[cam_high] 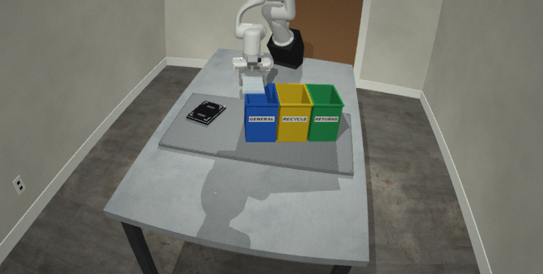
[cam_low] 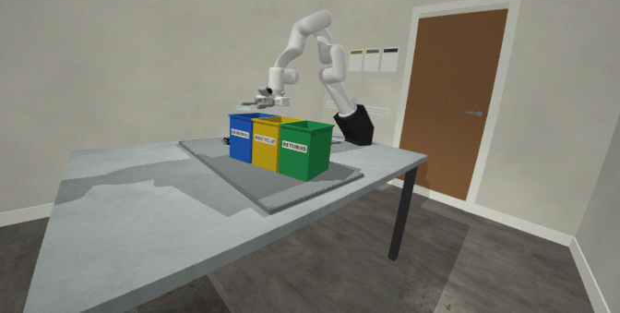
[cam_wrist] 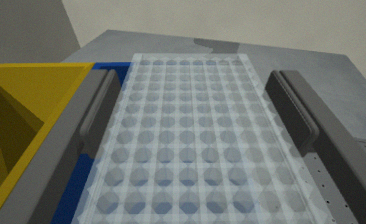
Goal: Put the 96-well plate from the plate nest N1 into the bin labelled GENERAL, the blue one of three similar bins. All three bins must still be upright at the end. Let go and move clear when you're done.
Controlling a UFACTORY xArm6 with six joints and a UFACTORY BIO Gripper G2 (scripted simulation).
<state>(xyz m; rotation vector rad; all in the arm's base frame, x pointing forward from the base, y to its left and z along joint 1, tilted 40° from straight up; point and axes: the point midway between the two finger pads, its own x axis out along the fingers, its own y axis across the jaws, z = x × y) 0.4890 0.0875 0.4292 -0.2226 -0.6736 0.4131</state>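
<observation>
Right now the blue general bin is 130 mm below my hand, 40 mm to the left of it and 10 mm ahead of it. Also, from my hand: black plate nest N1: 230 mm to the right, 210 mm below, 30 mm behind; yellow recycle bin: 160 mm to the left, 130 mm below, 40 mm behind; clear 96-well plate: 10 mm below.
</observation>
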